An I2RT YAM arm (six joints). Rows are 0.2 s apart.
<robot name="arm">
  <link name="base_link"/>
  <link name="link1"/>
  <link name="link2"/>
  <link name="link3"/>
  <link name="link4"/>
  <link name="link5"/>
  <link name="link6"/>
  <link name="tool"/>
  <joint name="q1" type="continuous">
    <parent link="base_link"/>
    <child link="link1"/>
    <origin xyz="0 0 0.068"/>
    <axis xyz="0 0 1"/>
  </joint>
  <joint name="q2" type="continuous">
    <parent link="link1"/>
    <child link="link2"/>
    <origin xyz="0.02 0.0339 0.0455"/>
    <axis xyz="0 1 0"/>
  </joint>
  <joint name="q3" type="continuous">
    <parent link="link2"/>
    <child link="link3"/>
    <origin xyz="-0.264 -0.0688 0"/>
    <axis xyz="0 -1 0"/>
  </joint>
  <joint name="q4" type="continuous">
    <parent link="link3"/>
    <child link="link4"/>
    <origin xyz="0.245 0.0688 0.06"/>
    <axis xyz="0 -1 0"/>
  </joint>
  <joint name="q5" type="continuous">
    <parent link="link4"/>
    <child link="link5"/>
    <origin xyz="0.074 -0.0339 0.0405"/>
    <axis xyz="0 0 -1"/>
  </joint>
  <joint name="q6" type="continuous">
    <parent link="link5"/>
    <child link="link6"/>
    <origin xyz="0.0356 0 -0.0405"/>
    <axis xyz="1 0 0"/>
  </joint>
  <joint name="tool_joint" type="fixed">
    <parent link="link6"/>
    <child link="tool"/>
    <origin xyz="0 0 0" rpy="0 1.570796 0"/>
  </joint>
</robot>
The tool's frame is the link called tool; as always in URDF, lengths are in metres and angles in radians. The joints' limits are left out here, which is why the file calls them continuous.
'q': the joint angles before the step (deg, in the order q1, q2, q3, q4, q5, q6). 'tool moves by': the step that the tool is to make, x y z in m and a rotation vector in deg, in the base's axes. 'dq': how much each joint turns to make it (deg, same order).
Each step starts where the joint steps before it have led.
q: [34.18, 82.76, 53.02, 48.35, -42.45, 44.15]
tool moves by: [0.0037, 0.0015, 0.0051, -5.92, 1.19, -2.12]
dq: [-0.07, -1.10, 3.58, -13.15, 0.93, -6.20]
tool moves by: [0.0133, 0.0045, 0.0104, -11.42, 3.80, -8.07]
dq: [0.02, 1.07, 9.57, -24.00, 7.79, -9.65]
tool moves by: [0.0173, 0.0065, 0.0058, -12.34, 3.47, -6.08]
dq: [-0.03, 4.62, 11.20, -20.32, 7.67, -7.83]
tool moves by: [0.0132, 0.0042, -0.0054, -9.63, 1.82, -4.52]
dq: [0.01, 4.17, 6.48, -11.13, 6.93, -4.94]
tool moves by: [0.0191, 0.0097, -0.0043, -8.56, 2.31, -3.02]
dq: [0.10, 6.42, 8.94, -10.20, 5.70, -3.41]
